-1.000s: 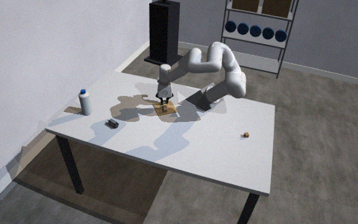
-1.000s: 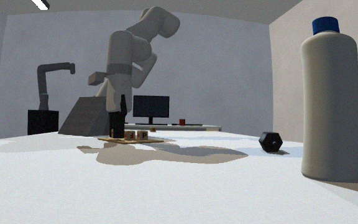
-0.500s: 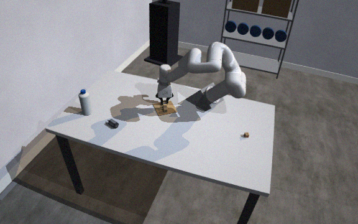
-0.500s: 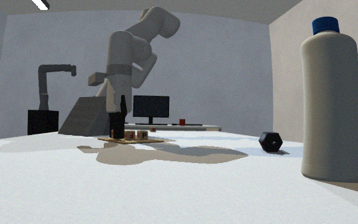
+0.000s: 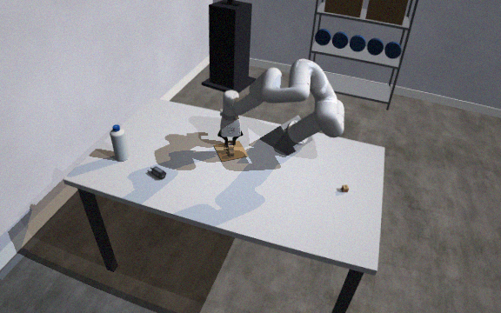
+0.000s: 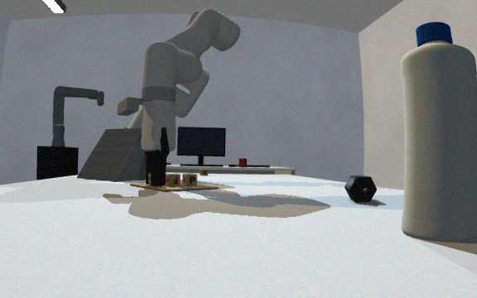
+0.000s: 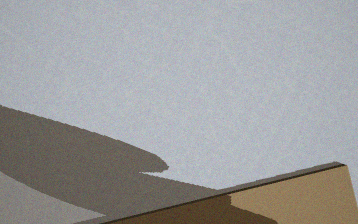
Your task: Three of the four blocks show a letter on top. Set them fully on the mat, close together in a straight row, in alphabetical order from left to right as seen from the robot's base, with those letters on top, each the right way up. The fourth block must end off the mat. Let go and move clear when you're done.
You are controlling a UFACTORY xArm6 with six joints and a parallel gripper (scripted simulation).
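Right now the tan mat is 3 cm ahead of my hand, 2 cm to the left of it and 2 cm below it. Round my hand: white bottle: 38 cm ahead, 40 cm to the right, 6 cm above; then black hexagonal object: 38 cm ahead, 16 cm to the right, 1 cm below.
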